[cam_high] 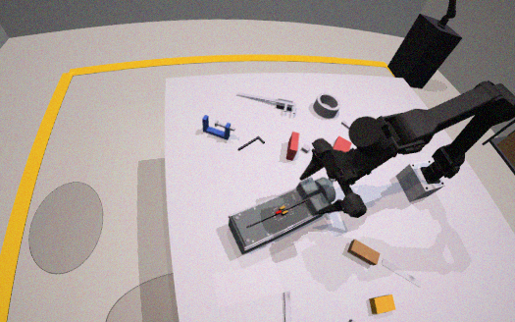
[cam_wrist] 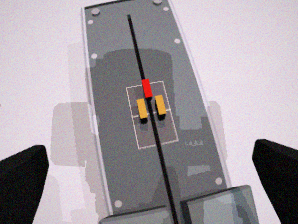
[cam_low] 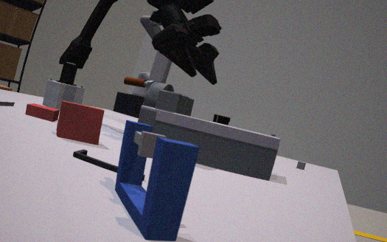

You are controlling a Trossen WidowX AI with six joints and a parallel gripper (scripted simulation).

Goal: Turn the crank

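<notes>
My gripper tip is 12 cm past the crank handle, 7 cm to the left of it and 3 cm above it. Also, from my gripper tip: tan block (19 cm behind, 13 cm to the left, 14 cm below); then red pointer (6 cm ahead, 1 cm to the left, 7 cm below); then black hex key (7 cm ahead, 27 cm to the right, 15 cm below).
</notes>
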